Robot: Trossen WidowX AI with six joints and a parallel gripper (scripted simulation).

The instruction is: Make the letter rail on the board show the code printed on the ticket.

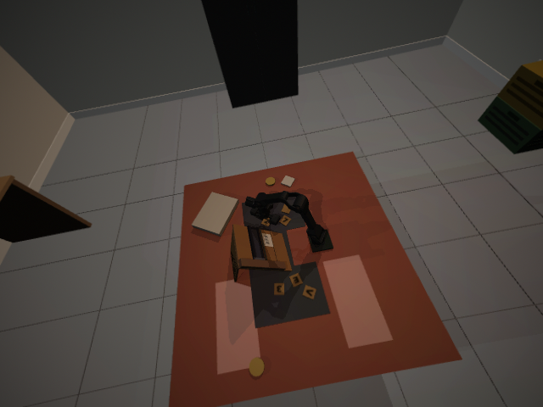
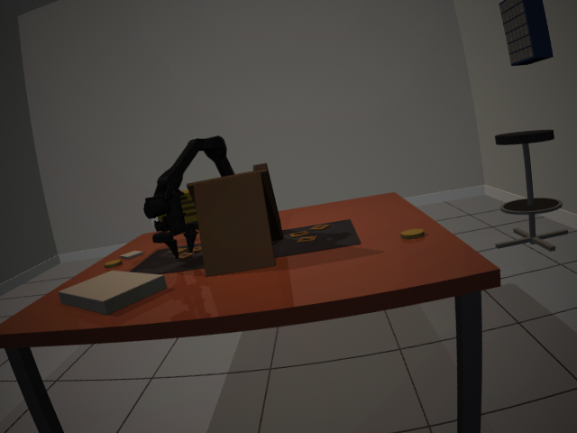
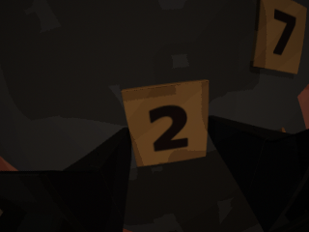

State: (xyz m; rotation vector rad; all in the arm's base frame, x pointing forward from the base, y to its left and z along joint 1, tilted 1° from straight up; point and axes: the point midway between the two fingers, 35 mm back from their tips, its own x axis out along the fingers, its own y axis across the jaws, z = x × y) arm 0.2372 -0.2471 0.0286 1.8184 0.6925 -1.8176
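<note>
Right now my gripper tip is 50 mm short of the white ticket, 160 mm to the right of it and 90 mm below it. Also, from my gripper tip: book: 290 mm ahead, 200 mm to the right, 10 mm above; then dark mat: 40 mm behind, 210 mm to the left, 10 mm below; then tile: right at my gripper tip.
</note>
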